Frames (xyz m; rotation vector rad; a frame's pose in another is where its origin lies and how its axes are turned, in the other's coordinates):
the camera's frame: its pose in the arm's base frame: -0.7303 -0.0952 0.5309 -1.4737 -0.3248 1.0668
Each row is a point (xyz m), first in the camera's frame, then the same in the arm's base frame.
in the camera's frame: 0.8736 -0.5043 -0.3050
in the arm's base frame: 0.1585 0.4695 0.5724
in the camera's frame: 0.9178 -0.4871 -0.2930
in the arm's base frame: 0.1667 0.5055 0.5403
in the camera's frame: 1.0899 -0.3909 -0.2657
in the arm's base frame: 0.2021 0.6267 0.3864
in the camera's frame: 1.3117 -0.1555 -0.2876
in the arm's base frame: 0.2489 0.7202 0.0796
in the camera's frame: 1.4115 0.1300 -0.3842
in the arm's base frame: 0.2678 0.6649 -0.2325
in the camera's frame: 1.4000 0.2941 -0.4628
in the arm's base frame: 0.2592 0.5679 -0.3866
